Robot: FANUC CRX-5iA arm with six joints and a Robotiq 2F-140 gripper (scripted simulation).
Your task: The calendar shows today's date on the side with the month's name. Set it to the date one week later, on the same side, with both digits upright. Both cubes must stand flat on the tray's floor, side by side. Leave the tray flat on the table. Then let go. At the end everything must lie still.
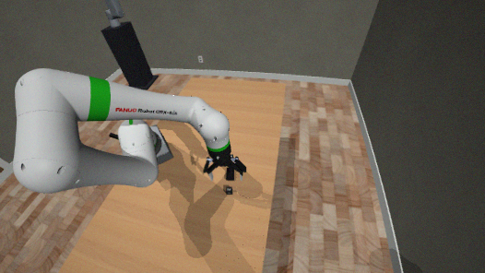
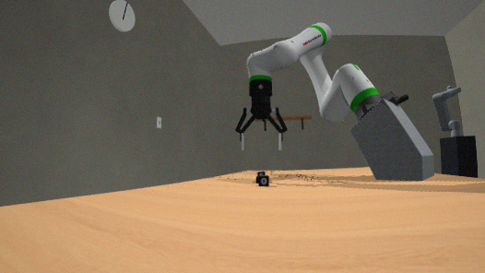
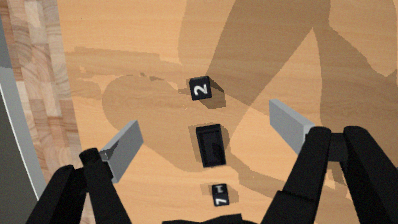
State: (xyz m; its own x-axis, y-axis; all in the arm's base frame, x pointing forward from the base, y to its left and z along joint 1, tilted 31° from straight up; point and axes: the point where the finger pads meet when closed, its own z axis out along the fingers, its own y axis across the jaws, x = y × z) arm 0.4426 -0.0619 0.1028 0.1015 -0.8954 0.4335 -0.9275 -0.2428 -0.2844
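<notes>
Now: the black calendar cube 110 mm below my hand and 20 mm to the right of it. Round my hand: black cube (190 mm to the left, 110 mm below, 30 mm behind); then black tray (110 mm below, 90 mm to the left, 10 mm behind).
</notes>
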